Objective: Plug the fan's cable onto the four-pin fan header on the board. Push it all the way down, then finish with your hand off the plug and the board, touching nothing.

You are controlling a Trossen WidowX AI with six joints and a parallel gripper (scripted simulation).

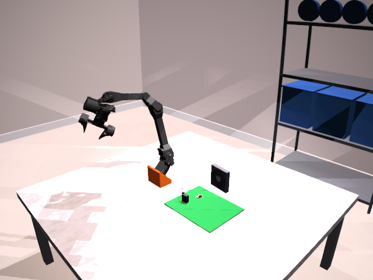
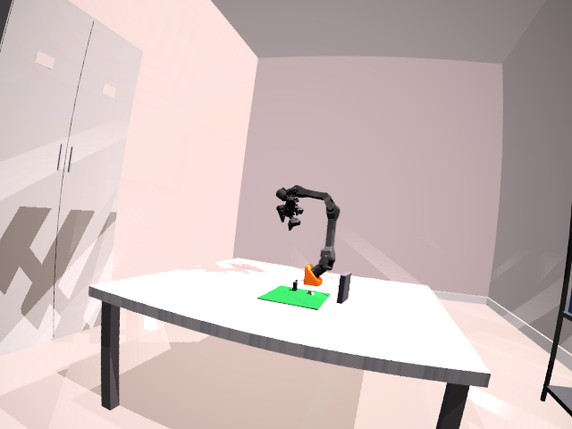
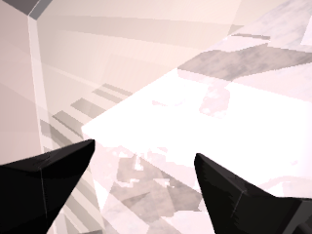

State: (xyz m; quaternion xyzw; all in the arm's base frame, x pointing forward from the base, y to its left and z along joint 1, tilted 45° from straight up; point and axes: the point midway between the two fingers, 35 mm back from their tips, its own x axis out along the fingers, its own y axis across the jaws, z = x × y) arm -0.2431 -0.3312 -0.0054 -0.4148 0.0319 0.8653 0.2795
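Right now the black fan plug is 490 mm ahead of my gripper tip, 200 mm to the left of it and 250 mm below it. From my gripper tip the other things lie so: black fan: 530 mm ahead, 410 mm to the left, 210 mm below; then green board: 580 mm ahead, 230 mm to the left, 290 mm below.
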